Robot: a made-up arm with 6 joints.
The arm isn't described. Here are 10 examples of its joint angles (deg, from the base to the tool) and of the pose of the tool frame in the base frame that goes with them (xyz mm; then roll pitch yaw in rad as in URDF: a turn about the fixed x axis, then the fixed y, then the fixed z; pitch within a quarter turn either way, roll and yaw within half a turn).
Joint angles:
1: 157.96 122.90 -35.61 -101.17 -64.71 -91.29
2: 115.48 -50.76 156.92 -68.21 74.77 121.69
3: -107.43 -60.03 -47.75 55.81 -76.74 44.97
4: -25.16 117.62 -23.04 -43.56 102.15 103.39
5: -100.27 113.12 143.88 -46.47 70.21 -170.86
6: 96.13 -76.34 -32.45 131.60 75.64 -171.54
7: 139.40 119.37 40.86 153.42 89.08 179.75
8: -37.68 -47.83 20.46 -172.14 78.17 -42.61
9: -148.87 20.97 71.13 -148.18 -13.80 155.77
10: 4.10 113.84 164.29 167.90 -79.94 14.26
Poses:
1: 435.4 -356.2 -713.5 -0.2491 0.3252 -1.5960
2: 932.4 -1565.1 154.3 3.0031 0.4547 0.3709
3: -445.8 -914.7 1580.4 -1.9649 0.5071 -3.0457
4: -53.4 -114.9 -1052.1 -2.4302 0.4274 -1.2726
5: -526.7 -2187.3 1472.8 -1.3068 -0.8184 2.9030
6: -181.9 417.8 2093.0 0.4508 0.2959 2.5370
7: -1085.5 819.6 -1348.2 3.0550 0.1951 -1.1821
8: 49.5 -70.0 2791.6 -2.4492 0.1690 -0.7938
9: -1212.4 -759.9 3027.6 -0.3512 -1.0665 -2.3349
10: 1706.8 83.4 1827.7 -0.4513 -0.8446 -2.7540
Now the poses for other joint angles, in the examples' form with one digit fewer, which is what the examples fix.
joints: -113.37 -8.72 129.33 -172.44 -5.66 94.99
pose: 580 1337 2518 -1.780 -0.634 1.147
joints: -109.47 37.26 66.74 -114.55 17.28 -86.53
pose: -770 -2026 2424 -2.647 -0.371 -2.205
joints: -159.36 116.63 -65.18 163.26 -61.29 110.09
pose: 668 302 -102 -1.388 0.969 0.823
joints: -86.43 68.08 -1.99 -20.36 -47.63 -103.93
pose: 155 -1704 -614 -1.570 1.055 1.085
